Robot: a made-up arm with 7 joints.
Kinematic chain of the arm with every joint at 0, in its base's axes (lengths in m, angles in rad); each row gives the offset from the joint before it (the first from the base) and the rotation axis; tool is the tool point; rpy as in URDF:
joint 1: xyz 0 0 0.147 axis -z
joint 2: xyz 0 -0.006 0.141 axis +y
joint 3: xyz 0 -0.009 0.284 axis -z
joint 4: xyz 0 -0.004 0.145 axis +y
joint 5: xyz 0 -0.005 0.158 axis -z
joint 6: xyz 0 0 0.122 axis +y
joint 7: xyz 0 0 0.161 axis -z
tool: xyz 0 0 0 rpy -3.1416 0 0
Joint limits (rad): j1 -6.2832..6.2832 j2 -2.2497..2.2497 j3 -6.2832..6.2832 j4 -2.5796..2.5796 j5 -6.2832..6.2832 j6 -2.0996..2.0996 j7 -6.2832..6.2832
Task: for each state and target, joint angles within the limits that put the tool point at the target. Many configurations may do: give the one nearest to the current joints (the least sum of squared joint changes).
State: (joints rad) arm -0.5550 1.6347 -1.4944 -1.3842 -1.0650 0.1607 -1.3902
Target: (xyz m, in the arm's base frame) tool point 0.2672 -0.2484 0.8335
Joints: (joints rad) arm -0.3175 0.8740 -0.8703 -1.4935 -1.1098 0.3258 -1.3902
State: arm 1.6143 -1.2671 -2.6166 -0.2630 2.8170 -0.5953 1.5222
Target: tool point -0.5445 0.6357 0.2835
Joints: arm 0.9377 -1.5797 -2.5964 -0.3255 2.7052 -0.7920 1.5222
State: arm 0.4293 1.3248 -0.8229 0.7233 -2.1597 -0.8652 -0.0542
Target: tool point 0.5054 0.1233 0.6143
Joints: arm 0.2869 0.4901 -1.1635 1.0712 -2.3598 -1.1815 -0.0542
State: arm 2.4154 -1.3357 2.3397 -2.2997 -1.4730 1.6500 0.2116
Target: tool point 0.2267 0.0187 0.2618
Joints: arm 2.9052 -2.2497 1.8040 -2.4167 -2.2883 1.8959 0.2116
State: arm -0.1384 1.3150 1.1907 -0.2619 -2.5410 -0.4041 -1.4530
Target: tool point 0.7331 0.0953 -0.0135
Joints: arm -0.4273 1.9096 1.0054 0.2207 -2.6899 -0.9574 -1.4530
